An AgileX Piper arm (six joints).
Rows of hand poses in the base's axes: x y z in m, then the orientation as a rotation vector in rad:
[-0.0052, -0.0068, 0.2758, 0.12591, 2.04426, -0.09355]
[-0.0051, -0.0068, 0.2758, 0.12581, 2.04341, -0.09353]
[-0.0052, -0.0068, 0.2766, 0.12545, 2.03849, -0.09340]
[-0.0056, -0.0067, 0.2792, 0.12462, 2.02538, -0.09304]
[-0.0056, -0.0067, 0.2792, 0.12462, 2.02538, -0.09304]
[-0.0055, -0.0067, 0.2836, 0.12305, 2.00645, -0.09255]
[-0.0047, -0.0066, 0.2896, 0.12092, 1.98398, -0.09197]
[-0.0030, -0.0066, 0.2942, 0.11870, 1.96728, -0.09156]
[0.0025, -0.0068, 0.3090, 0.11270, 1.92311, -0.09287]
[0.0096, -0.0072, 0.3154, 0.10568, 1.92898, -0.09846]
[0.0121, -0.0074, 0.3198, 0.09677, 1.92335, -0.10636]
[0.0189, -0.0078, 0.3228, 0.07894, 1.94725, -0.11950]
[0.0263, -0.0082, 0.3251, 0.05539, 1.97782, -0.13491]
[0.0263, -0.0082, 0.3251, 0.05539, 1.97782, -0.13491]
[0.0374, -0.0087, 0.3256, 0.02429, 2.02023, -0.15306]
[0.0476, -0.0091, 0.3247, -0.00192, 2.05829, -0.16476]
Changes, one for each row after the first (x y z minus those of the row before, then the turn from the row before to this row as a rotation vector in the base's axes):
[0.0001, 0.0000, 0.0000, -0.00009, -0.00085, 0.00006]
[-0.0001, 0.0000, 0.0008, -0.00040, -0.00491, 0.00022]
[-0.0004, 0.0001, 0.0026, -0.00099, -0.01309, 0.00051]
[0.0000, 0.0000, 0.0000, 0.00000, 0.00000, 0.00000]
[0.0001, 0.0000, 0.0044, -0.00161, -0.01890, 0.00099]
[0.0008, 0.0001, 0.0060, -0.00204, -0.02244, 0.00137]
[0.0017, 0.0000, 0.0046, -0.00183, -0.01667, 0.00146]
[0.0055, -0.0002, 0.0148, -0.00662, -0.04394, 0.00284]
[0.0071, -0.0004, 0.0064, -0.00693, 0.00626, 0.00228]
[0.0025, -0.0002, 0.0044, -0.01020, -0.00502, 0.00235]
[0.0068, -0.0004, 0.0030, -0.01622, 0.02496, 0.00620]
[0.0074, -0.0004, 0.0023, -0.01992, 0.03203, 0.00901]
[0.0000, 0.0000, 0.0000, 0.00000, 0.00000, 0.00000]
[0.0111, -0.0005, 0.0005, -0.02427, 0.04449, 0.01267]
[0.0102, -0.0004, -0.0009, -0.01748, 0.03986, 0.01198]

